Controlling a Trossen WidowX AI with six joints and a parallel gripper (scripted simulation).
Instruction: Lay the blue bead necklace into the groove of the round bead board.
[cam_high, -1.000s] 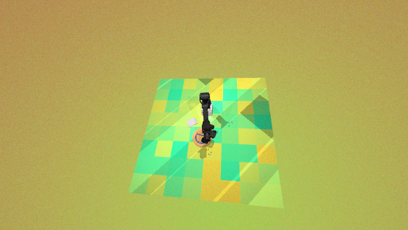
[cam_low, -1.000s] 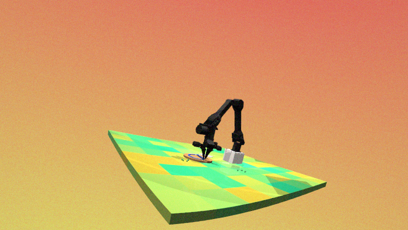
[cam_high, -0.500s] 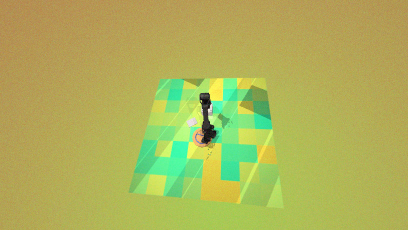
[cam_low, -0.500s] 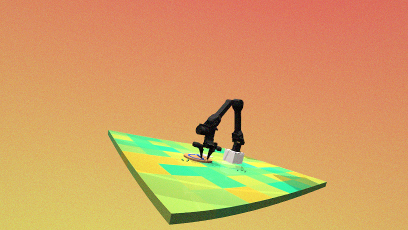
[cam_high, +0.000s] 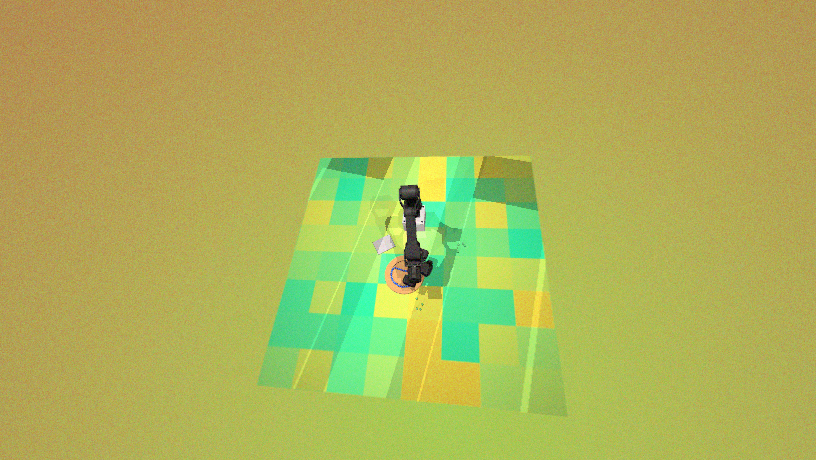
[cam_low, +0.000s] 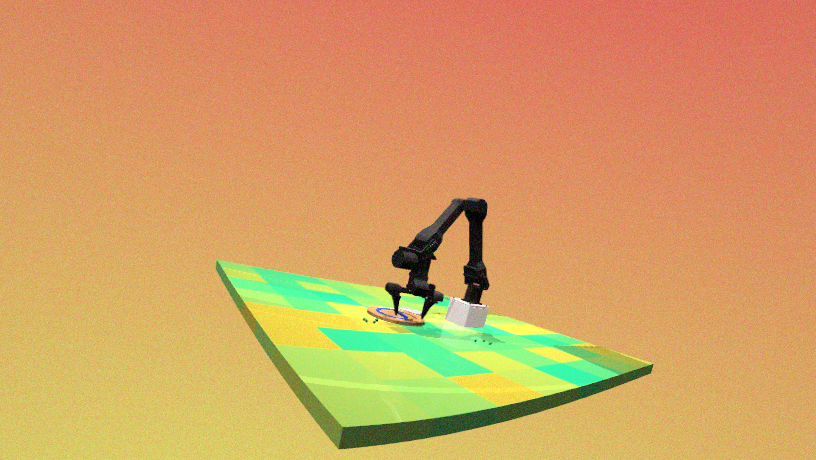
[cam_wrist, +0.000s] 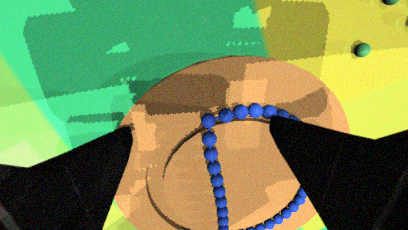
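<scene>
Now: gripper tip 60 mm to the left of the round bead board and 10 mm above it. Also, from my gripper tip: flat grey piece (180 mm behind, 170 mm to the right, 20 mm below).
</scene>
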